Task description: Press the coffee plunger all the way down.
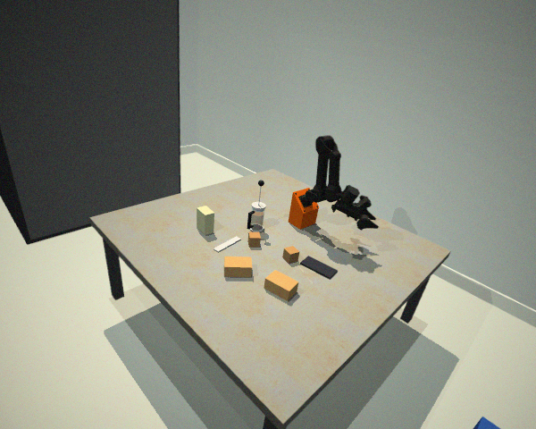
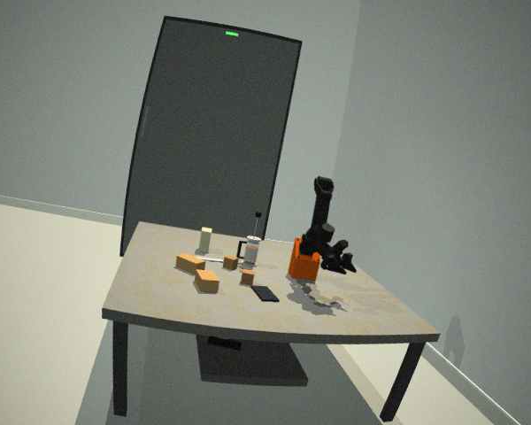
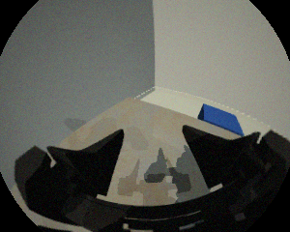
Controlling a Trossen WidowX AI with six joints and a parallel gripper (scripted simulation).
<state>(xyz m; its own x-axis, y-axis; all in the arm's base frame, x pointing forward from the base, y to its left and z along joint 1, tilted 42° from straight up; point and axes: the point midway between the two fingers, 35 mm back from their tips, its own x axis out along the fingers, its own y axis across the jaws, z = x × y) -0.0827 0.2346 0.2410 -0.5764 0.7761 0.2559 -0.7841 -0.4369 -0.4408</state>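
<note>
The coffee press lies 360 mm ahead of my gripper tip, 450 mm to the right of it and 30 mm below it. Also, from my gripper tip: white strip: 550 mm ahead, 410 mm to the right, 150 mm below.
</note>
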